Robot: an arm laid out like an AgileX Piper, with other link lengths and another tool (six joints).
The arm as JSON. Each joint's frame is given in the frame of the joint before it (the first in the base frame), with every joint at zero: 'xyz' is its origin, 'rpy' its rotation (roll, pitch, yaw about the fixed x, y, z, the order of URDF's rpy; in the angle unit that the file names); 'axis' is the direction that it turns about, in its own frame. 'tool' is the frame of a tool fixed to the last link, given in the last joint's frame.
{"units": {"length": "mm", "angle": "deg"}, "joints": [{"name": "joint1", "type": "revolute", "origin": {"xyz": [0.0, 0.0, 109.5], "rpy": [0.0, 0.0, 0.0]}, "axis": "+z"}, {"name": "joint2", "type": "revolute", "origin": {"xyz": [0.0, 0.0, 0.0], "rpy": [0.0, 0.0, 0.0]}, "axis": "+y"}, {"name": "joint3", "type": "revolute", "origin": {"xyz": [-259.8, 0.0, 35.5], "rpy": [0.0, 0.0, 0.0]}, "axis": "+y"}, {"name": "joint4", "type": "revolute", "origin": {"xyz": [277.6, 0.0, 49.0], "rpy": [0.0, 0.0, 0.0]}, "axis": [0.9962, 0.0, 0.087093]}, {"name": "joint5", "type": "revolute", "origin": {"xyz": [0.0, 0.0, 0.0], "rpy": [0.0, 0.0, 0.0]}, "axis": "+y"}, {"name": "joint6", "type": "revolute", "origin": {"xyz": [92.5, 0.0, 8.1], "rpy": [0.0, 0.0, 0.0]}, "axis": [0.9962, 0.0, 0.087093]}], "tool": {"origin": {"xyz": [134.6, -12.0, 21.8], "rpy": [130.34, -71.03, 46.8]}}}
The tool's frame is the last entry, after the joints.
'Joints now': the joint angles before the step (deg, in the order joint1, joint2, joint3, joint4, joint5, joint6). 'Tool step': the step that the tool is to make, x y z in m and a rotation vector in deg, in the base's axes. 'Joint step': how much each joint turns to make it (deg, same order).
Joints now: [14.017, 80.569, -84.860, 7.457, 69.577, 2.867]
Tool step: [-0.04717, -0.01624, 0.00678, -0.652, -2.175, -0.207]
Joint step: [0.001, -11.829, 9.743, -1.183, 0.134, 0.014]
